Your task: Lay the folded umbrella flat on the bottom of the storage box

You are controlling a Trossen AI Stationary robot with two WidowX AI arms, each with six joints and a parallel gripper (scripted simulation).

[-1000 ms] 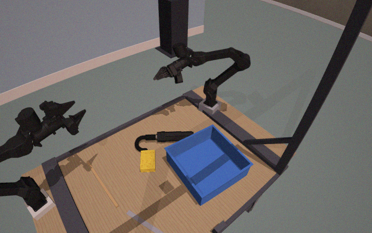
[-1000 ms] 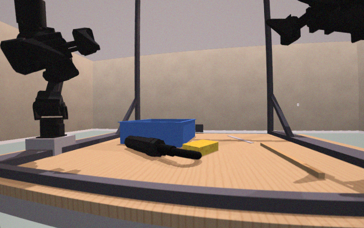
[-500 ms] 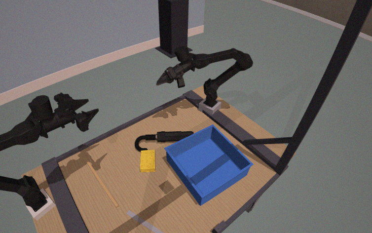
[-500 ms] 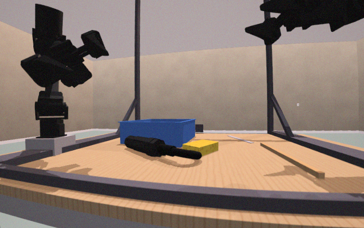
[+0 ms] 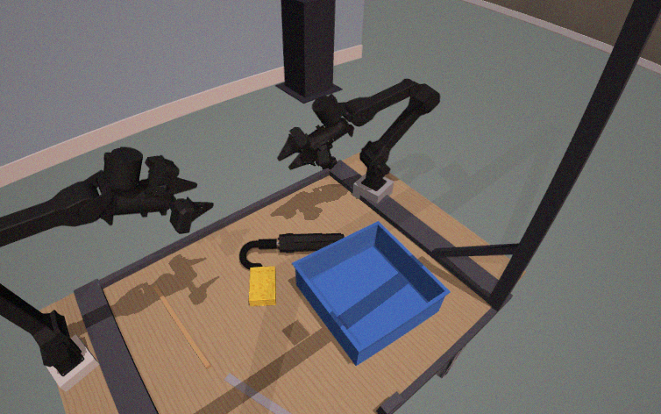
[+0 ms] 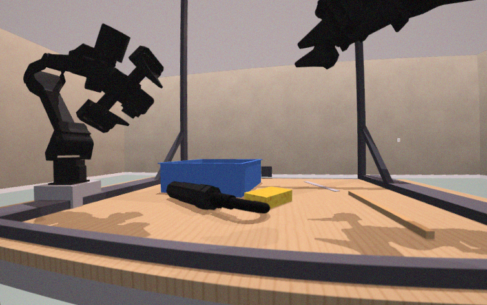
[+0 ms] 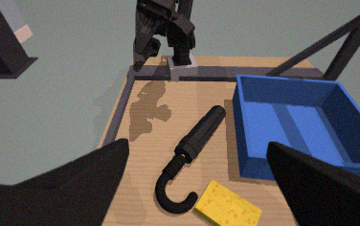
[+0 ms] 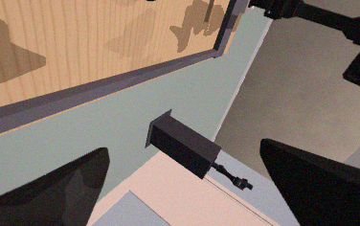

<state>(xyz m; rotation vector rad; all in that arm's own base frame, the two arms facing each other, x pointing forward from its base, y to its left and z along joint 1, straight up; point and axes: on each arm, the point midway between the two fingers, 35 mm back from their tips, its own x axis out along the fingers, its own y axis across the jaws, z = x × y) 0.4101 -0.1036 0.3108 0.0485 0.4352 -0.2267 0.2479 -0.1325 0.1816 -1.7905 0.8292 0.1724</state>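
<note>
My right gripper is now 210 mm above the black folded umbrella, 130 mm past it and 100 mm to the right of it. Round my right hand: blue storage box (380 mm behind, 190 mm below, 40 mm to the left); thin wooden stick (480 mm to the left, 230 mm below, 140 mm behind); grey strip (430 mm behind, 420 mm to the left, 230 mm below).
</note>
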